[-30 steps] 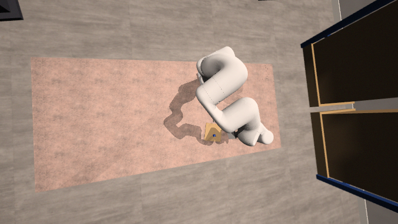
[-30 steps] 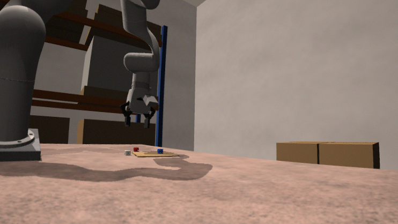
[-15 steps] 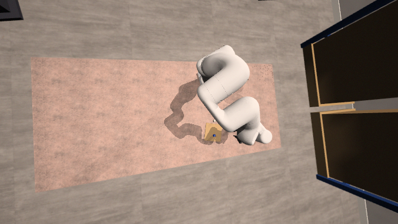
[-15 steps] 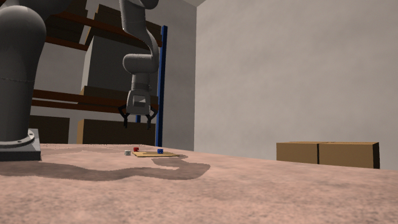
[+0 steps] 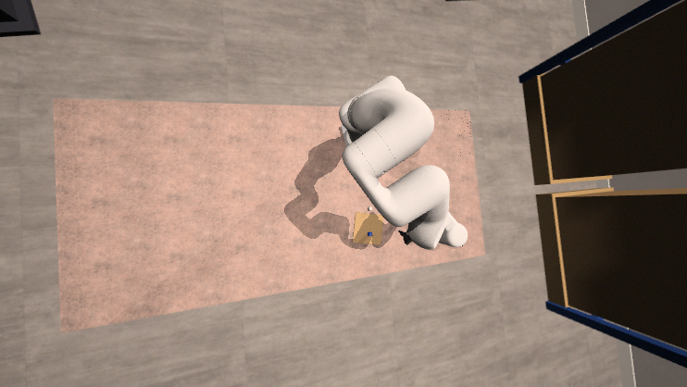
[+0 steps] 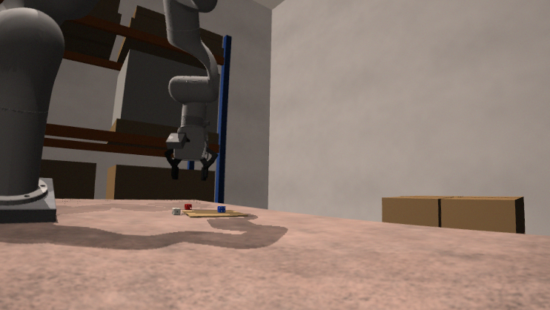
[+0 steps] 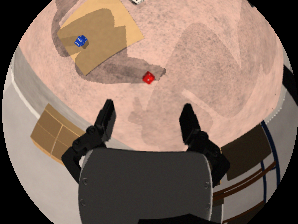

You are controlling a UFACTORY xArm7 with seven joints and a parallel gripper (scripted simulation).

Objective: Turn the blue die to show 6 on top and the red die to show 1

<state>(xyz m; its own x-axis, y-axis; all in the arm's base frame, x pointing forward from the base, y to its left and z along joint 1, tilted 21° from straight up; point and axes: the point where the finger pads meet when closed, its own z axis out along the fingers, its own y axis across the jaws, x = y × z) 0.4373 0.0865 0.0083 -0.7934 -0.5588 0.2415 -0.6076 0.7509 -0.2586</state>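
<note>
Right now the red die is 9 cm below my hand. From my hand the other things lie so: tan mat (15 cm to the right, 10 cm below, 2 cm behind); blue die (15 cm to the right, 9 cm below, 1 cm ahead); white die (11 cm to the right, 10 cm behind, 9 cm below).
</note>
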